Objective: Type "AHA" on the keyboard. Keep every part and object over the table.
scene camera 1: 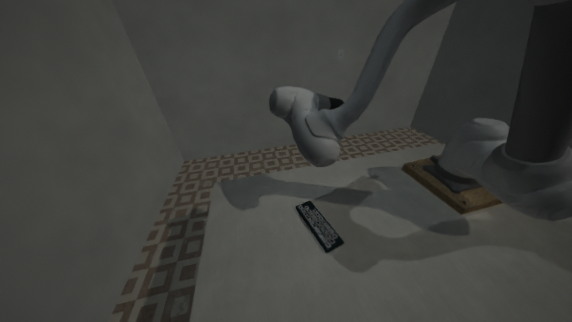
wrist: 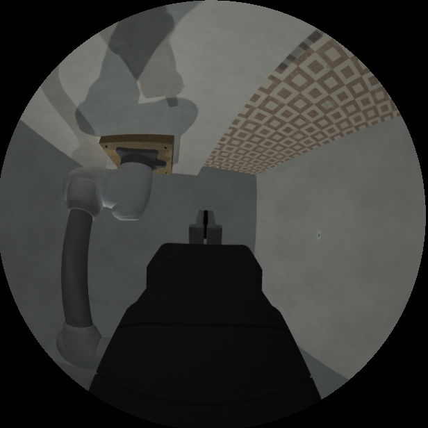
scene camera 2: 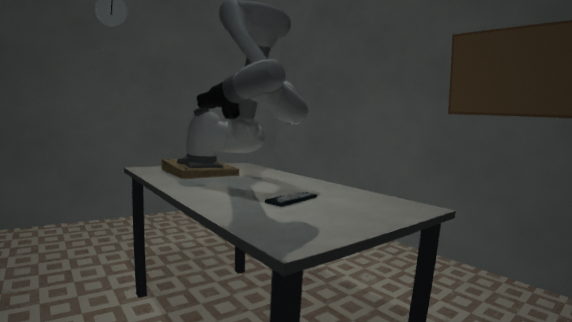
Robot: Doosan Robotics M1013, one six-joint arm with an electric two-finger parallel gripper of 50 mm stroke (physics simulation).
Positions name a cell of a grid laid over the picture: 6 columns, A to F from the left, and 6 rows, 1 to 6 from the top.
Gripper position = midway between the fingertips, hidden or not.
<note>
In view: my gripper (wrist: C4) and a dark keyboard (scene camera 1: D5).
The wrist view misses the dark keyboard: it is out of frame.
</note>
